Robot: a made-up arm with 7 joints. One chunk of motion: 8 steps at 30 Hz.
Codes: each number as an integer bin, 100 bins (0 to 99) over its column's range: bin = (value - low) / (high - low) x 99, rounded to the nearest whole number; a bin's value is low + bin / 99 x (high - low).
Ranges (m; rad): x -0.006..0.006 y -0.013..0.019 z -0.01..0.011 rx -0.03..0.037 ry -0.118..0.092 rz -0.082..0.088
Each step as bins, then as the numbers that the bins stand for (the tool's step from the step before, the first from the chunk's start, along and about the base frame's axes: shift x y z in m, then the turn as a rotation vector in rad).
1 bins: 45 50 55 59 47 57
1 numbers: -0.00055 0.00316 0.00167 0.00993 -0.01830 0.01588
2 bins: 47 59 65 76 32 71
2 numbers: -0.00030 0.00607 0.00379 0.02143 -0.05012 0.03992
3 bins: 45 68 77 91 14 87
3 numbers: -0.00055 0.00898 0.00633 0.03159 -0.08830 0.06739
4 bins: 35 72 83 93 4 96
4 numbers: -0.00176 0.01027 0.00761 0.03294 -0.10952 0.08285
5 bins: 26 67 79 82 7 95
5 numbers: -0.00285 0.00866 0.00676 0.02549 -0.10315 0.08113
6 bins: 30 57 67 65 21 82
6 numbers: -0.00236 0.00542 0.00421 0.01399 -0.07345 0.05881
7 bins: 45 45 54 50 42 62
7 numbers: -0.00055 0.00155 0.00145 0.00384 -0.02891 0.02446
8 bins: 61 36 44 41 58 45
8 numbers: 0.00139 -0.00136 -0.00067 -0.00225 0.00503 -0.00473
